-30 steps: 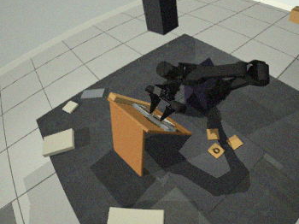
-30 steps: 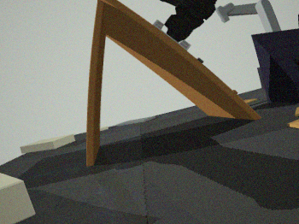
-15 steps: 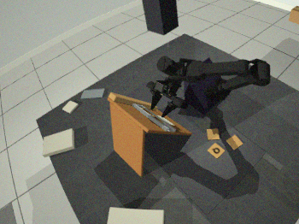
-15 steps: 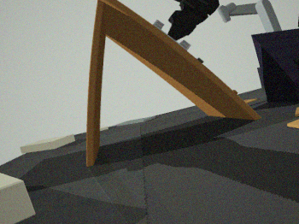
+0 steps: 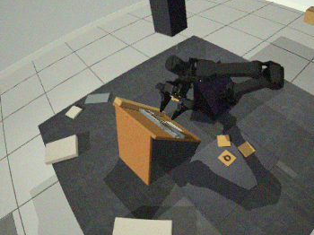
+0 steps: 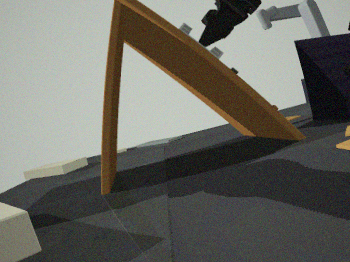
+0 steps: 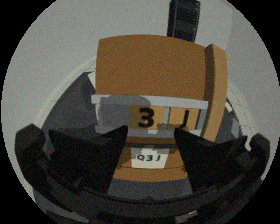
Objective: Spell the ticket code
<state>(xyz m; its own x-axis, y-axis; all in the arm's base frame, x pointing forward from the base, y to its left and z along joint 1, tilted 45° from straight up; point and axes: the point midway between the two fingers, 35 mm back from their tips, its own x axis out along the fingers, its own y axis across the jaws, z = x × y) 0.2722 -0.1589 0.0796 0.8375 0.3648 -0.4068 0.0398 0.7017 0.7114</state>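
My gripper tip is now 100 mm above the white ticket, 30 mm past it and 10 mm to the left of it. Also, from my gripper tip: cream block 400 mm ahead, 390 mm to the right, 180 mm below; small cream card 580 mm to the right, 210 mm ahead, 190 mm below; grey card 560 mm to the right, 190 mm below, 50 mm ahead.
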